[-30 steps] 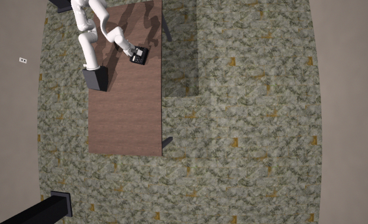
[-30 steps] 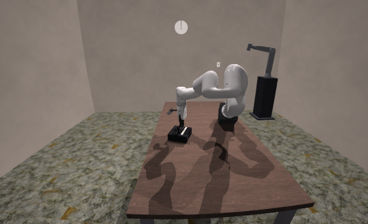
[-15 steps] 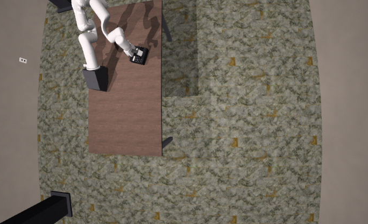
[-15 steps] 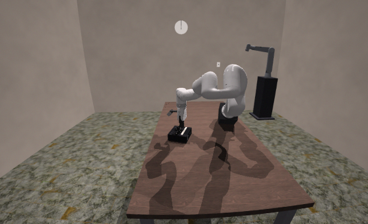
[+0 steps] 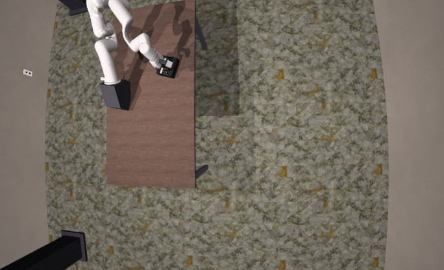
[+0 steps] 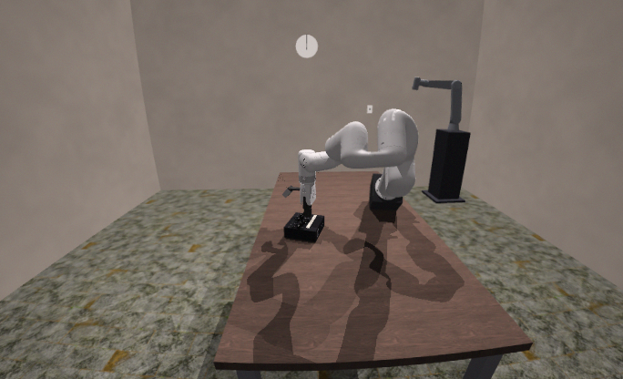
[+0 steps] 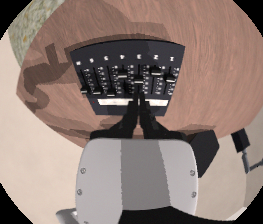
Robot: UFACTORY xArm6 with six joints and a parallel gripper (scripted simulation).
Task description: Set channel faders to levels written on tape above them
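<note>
My hand is 30 mm short of the fader cap, 10 mm to the left of it and 30 mm above it.
</note>
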